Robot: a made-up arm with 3 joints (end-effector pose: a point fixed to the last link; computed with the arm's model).
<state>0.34 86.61 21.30</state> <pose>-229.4 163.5 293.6 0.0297 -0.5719 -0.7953 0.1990</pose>
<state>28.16 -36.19 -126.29</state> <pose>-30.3 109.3 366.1 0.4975 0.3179 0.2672 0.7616</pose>
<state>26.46 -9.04 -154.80</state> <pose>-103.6 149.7 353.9 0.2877 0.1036 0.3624 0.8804</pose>
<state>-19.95 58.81 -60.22</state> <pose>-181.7 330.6 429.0 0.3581 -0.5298 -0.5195 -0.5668</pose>
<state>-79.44 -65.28 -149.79</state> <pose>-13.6 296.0 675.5 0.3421 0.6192 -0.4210 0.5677</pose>
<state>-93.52 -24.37 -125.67</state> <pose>-47.5 273.9 771.5 0.0907 -0.5229 0.5310 -0.6606</pose>
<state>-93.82 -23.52 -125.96</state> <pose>-49.1 272.9 773.6 0.0936 -0.5165 0.5328 -0.6637</pose>
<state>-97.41 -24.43 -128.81</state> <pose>-50.1 261.1 785.1 0.0846 -0.5093 0.5589 -0.6489</pose>
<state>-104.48 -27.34 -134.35</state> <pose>-50.3 236.6 804.3 0.0620 -0.5052 0.6061 -0.6112</pose>
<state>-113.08 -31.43 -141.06</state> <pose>-49.6 205.0 823.3 0.0322 -0.5092 0.6542 -0.5584</pose>
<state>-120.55 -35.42 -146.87</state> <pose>-48.3 176.3 835.8 0.0060 -0.5204 0.6863 -0.5080</pose>
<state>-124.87 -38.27 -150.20</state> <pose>-46.5 159.7 841.1 0.0096 0.5327 -0.6995 0.4763</pose>
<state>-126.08 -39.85 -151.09</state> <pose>-44.8 155.6 841.6 0.0154 0.5418 -0.7003 0.4645</pose>
